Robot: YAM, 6 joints.
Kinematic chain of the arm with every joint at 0, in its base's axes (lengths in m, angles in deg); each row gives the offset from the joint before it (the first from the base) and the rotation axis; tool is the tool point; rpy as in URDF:
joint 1: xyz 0 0 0.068 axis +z
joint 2: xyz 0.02 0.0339 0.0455 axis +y
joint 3: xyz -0.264 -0.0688 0 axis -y
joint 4: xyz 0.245 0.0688 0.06 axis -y
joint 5: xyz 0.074 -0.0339 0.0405 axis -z
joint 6: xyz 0.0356 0 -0.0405 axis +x
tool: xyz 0 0 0 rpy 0 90 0
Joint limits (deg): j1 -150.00..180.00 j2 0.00..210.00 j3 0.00..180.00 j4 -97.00..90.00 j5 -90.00..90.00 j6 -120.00..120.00
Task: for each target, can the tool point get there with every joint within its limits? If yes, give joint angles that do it. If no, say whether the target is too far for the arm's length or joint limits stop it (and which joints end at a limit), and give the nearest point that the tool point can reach.
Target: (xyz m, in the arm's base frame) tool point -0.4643 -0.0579 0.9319
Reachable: no: too far | nearest point -0.3184 -0.0060 0.6631 | short by 0.310 m
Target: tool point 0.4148 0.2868 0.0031
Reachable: yes | joints 31.13 153.75 104.87 -14.98 -60.73 -9.40
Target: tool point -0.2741 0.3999 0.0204
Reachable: yes | joints 127.77 164.43 133.69 -78.55 52.59 -81.75
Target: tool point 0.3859 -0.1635 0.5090
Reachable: yes | joints 155.14 38.08 144.06 66.69 22.93 -26.56
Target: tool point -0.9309 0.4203 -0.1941
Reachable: no: too far | nearest point -0.5635 0.2544 -0.0703 | short by 0.422 m
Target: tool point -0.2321 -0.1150 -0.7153
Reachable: no: too far | nearest point -0.2205 -0.1255 -0.3803 | short by 0.335 m
